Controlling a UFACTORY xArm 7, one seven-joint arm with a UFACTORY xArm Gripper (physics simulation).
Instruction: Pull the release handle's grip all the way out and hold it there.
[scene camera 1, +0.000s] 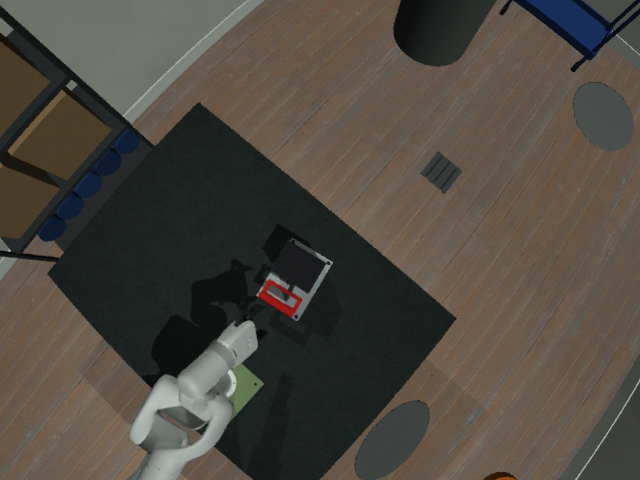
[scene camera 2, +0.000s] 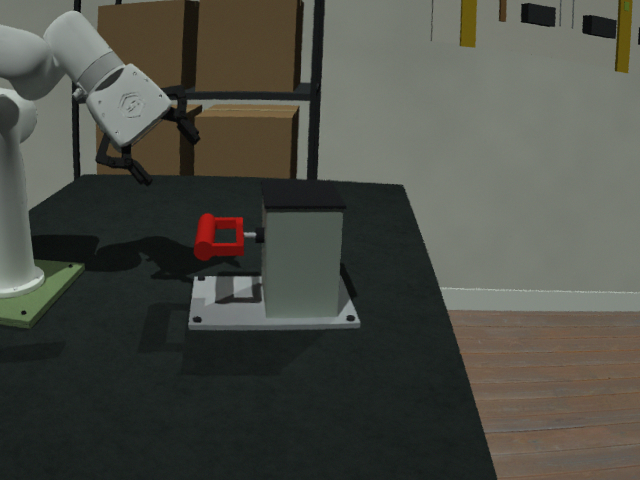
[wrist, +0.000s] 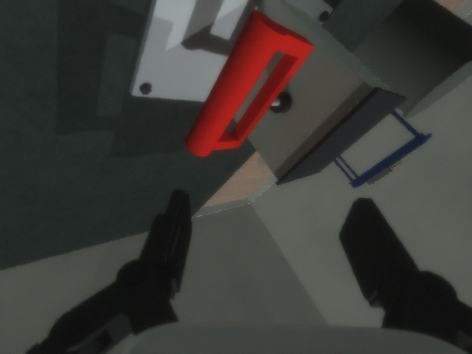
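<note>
Scene camera 2 shows a light base plate (scene camera 2: 218, 302) and my gripper (scene camera 2: 173, 162). In scene camera 1, my gripper (scene camera 1: 262, 318) and the light base plate (scene camera 1: 306, 297) are visible. The wrist view shows my gripper (wrist: 268, 213).
</note>
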